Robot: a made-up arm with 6 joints. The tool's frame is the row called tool. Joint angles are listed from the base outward.
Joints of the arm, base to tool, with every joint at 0 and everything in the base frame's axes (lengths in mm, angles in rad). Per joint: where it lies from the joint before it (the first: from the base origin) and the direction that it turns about. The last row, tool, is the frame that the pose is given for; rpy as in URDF.
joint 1: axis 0 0 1 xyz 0 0 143.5
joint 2: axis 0.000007 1 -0.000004 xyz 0 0 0
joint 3: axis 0.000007 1 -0.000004 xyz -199.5 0 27.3
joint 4: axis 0.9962 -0.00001 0.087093 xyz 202 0 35.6
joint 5: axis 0.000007 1 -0.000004 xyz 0 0 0
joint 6: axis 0.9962 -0.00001 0.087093 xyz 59.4 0 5.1
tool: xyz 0 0 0 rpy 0 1.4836 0
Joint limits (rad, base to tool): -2.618..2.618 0..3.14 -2.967..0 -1.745..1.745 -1.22..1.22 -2.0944..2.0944
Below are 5 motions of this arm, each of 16 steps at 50 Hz.
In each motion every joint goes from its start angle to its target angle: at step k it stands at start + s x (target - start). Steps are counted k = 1, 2, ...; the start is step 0. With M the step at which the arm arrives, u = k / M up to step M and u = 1 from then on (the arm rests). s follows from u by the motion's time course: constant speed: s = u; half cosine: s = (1 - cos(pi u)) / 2; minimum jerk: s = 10 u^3 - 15 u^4 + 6 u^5.
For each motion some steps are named. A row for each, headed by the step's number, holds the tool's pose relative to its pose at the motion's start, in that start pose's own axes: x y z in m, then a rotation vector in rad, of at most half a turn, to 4 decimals.
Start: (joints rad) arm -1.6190 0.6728 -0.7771 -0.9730 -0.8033 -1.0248
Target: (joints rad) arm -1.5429 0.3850 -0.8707 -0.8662 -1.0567 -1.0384
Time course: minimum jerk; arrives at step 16
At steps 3, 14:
3: -0.0002 -0.0052 -0.0009 0.0291 -0.0019 -0.0062
14: -0.0099 -0.0998 -0.0401 0.5895 -0.0483 -0.1403

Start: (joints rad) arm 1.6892 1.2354 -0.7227 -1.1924 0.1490 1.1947
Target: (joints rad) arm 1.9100 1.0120 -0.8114 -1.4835 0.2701 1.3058
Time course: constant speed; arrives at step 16
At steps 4, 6, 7, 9, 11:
4: -0.0131 0.0076 -0.0128 -0.0161 -0.0819 -0.0553
6: -0.0194 0.0111 -0.0198 -0.0234 -0.1246 -0.0803
7: -0.0225 0.0127 -0.0235 -0.0268 -0.1464 -0.0921
9: -0.0285 0.0158 -0.0310 -0.0333 -0.1908 -0.1142
11: -0.0343 0.0187 -0.0388 -0.0393 -0.2363 -0.1343

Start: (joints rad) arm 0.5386 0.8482 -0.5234 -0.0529 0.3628 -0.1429
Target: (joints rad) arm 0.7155 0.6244 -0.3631 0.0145 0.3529 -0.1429
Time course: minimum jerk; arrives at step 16
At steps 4, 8, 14, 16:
4: 0.0021 0.0031 -0.0023 -0.0159 -0.0108 -0.0036
8: 0.0111 0.0139 -0.0108 -0.0781 -0.0514 -0.0167
14: 0.0236 0.0251 -0.0198 -0.1566 -0.0987 -0.0307
16: 0.0240 0.0254 -0.0201 -0.1593 -0.1002 -0.0312

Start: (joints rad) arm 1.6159 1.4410 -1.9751 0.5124 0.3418 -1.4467
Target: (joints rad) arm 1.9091 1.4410 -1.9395 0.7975 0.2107 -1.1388
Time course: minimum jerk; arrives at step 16
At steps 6, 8, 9, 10, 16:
6: -0.0145 0.0094 0.0021 -0.0214 -0.0858 0.1870
8: -0.0264 0.0168 0.0028 -0.0467 -0.1493 0.3420
9: -0.0325 0.0205 0.0029 -0.0624 -0.1795 0.4225
10: -0.0382 0.0239 0.0027 -0.0787 -0.2063 0.4984
16: -0.0526 0.0322 0.0013 -0.1265 -0.2666 0.6915

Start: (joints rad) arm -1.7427 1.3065 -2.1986 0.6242 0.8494 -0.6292
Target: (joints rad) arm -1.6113 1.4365 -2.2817 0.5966 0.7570 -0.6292
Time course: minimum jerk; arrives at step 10
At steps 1, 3, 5, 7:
1: 0.0001 0.0000 0.0003 -0.0005 -0.0005 0.0003
3: 0.0011 0.0000 0.0056 -0.0098 -0.0094 0.0049
5: 0.0036 0.0009 0.0172 -0.0299 -0.0286 0.0149
7: 0.0062 0.0029 0.0289 -0.0502 -0.0476 0.0251

